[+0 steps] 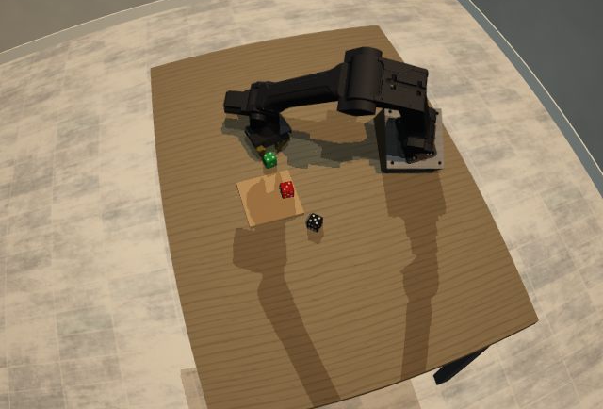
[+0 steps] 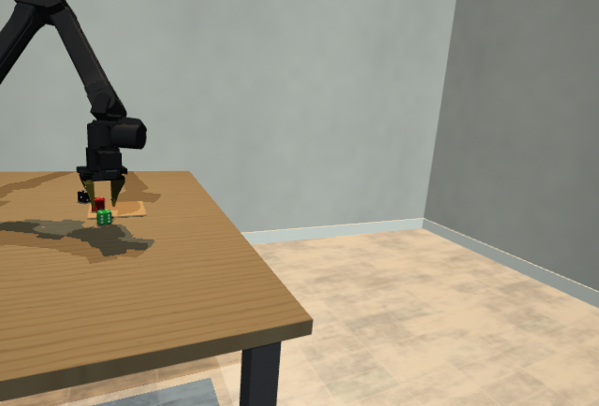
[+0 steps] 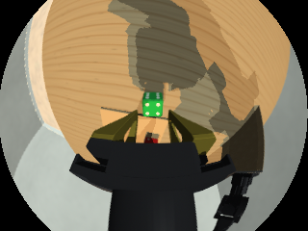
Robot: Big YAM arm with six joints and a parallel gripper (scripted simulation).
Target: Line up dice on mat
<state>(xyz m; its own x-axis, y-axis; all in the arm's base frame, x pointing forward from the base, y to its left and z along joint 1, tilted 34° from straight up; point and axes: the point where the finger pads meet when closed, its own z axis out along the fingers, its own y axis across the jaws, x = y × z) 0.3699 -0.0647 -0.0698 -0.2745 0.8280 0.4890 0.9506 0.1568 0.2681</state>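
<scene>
The green die is 3 cm below my hand. Round my hand: black die: 21 cm to the left, 7 cm behind, 3 cm below; tan mat: 11 cm to the left, 5 cm below, 2 cm ahead; red die: 11 cm to the left, 3 cm below, 2 cm behind.
</scene>
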